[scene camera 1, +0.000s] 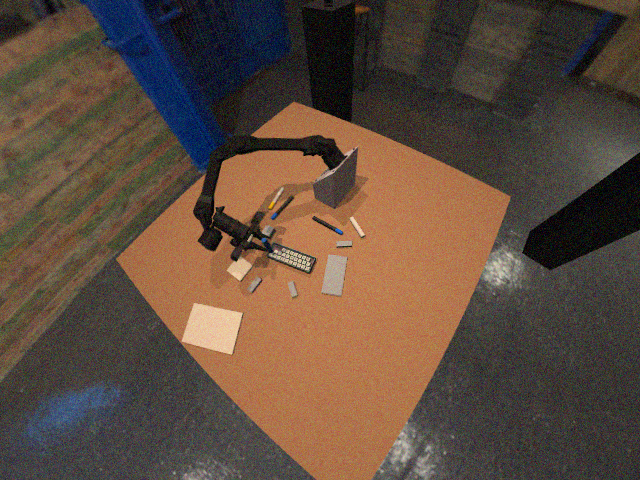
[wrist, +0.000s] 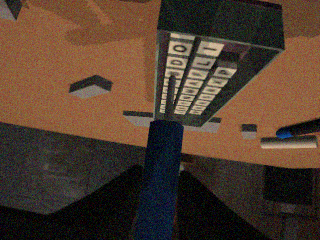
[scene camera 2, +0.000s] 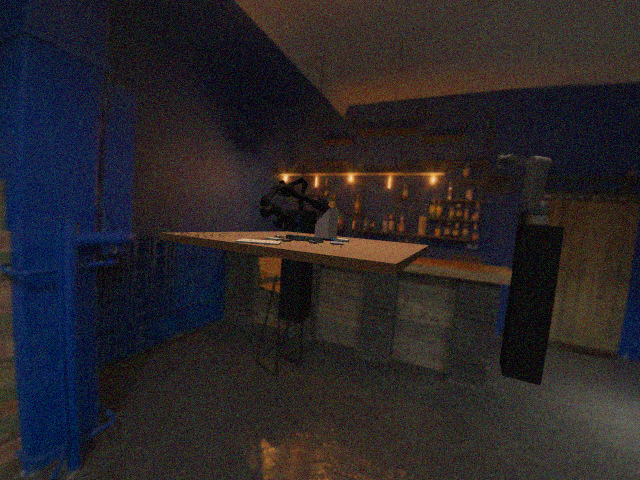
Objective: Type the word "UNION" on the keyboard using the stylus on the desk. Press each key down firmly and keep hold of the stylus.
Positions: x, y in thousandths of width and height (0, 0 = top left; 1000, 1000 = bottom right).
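Gripper (scene camera 1: 421, 518), (wrist: 502, 735). Large tan sheet (scene camera 1: 340, 686), out of frame in the wrist view.
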